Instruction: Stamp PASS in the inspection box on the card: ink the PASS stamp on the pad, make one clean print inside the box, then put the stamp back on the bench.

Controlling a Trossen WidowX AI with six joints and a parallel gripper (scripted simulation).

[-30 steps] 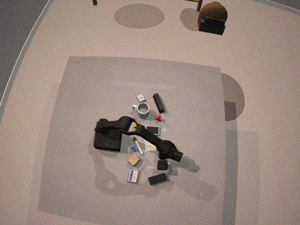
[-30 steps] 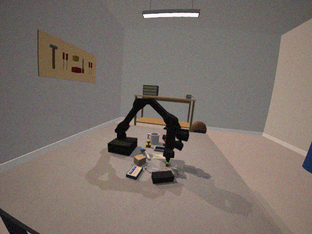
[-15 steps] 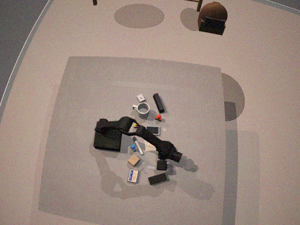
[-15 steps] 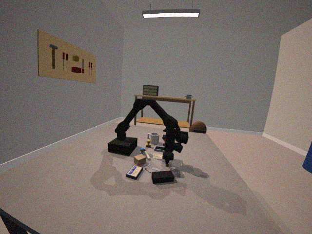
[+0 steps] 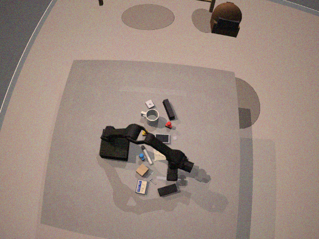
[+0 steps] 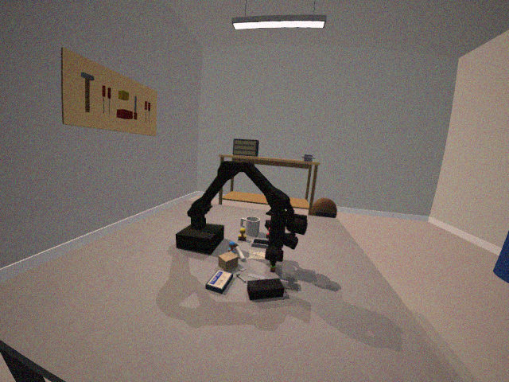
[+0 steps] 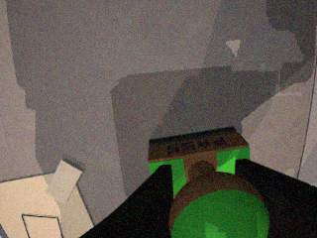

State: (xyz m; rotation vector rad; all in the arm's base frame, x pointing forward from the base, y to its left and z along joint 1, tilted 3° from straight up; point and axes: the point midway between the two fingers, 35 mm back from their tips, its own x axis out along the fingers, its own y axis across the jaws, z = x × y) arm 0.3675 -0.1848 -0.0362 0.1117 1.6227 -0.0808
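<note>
The dark ink pad is 50 mm behind my gripper tip, 200 mm to the left of it and 20 mm below it. Also, from my gripper tip: black box (30 mm behind, 140 mm to the right, 10 mm below); then inspection card (50 mm behind, 100 mm to the left, 30 mm below); then cardboard cube (180 mm behind, 10 mm to the right).
</note>
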